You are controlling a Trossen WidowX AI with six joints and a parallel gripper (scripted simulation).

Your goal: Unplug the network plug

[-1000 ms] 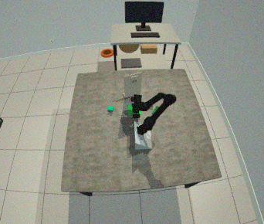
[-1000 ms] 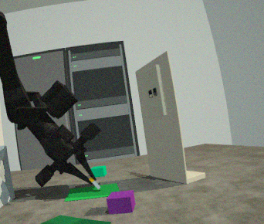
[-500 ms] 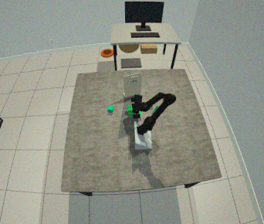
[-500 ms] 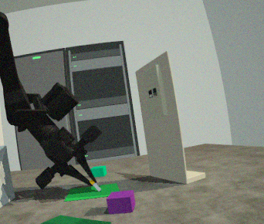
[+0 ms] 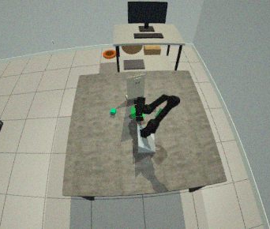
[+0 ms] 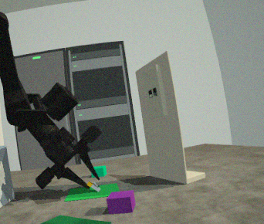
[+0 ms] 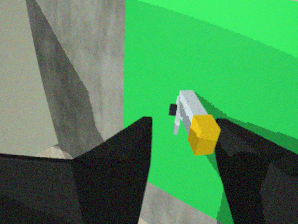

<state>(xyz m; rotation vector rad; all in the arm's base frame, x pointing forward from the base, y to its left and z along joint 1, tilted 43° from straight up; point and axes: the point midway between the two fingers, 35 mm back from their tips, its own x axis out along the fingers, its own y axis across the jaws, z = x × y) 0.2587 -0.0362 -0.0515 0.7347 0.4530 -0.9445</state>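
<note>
Right now my gripper tip is right at the plug. From my gripper tip the other things lie so: cream panel 180 mm ahead, 110 mm above; green square 20 mm below, 10 mm behind; purple cube 160 mm to the right, 40 mm ahead, 10 mm below.
</note>
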